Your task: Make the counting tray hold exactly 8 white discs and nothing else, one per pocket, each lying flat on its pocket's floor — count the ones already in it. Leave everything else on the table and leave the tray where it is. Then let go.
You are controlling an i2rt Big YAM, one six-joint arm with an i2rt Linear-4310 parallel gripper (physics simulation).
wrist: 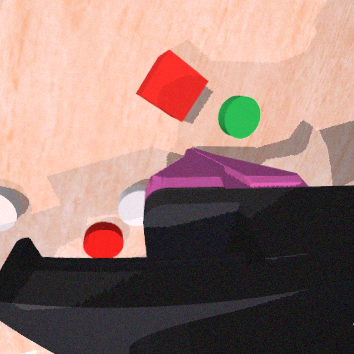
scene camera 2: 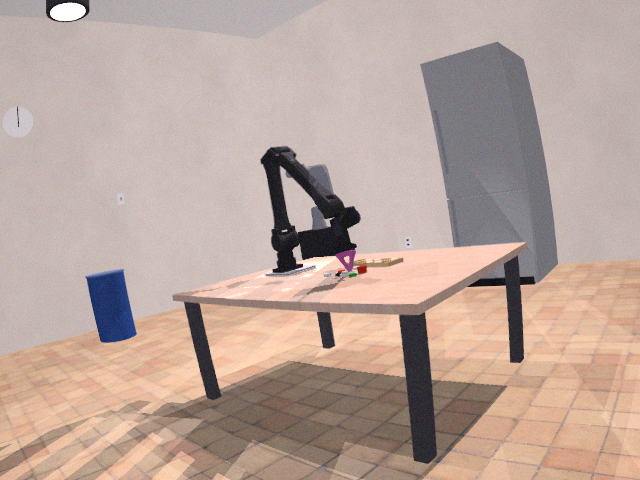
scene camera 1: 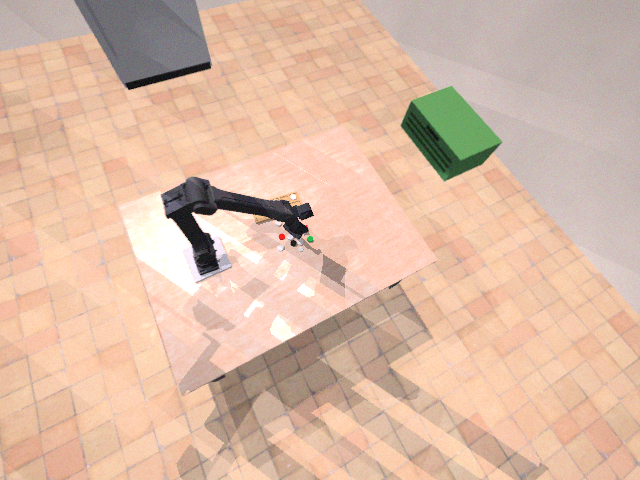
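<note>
The tan counting tray [scene camera 1: 279, 199] [scene camera 2: 379, 262] lies on the table behind the arm, with one white disc [scene camera 1: 293, 196] showing in a pocket; the arm hides most of it. My gripper [scene camera 1: 299, 232] [scene camera 2: 345, 269] [wrist: 190, 157] is low over the loose pieces, its purple fingers shut together with nothing between them. A white disc [wrist: 131, 210] lies on the table just left of the fingers, partly hidden by the gripper body. Another white disc [wrist: 5, 213] is at the left edge of the wrist view. Two more white discs [scene camera 1: 280, 248] [scene camera 1: 300, 249] lie nearer the front.
A red cube [wrist: 172, 85] [scene camera 2: 362, 269], a green disc [wrist: 239, 116] [scene camera 1: 310, 238], a red disc [wrist: 103, 240] [scene camera 1: 282, 236] and a black disc [scene camera 1: 293, 243] lie around the gripper. A green box [scene camera 1: 450, 131], a grey cabinet [scene camera 2: 490, 157] and a blue bin [scene camera 2: 110, 305] stand off the table.
</note>
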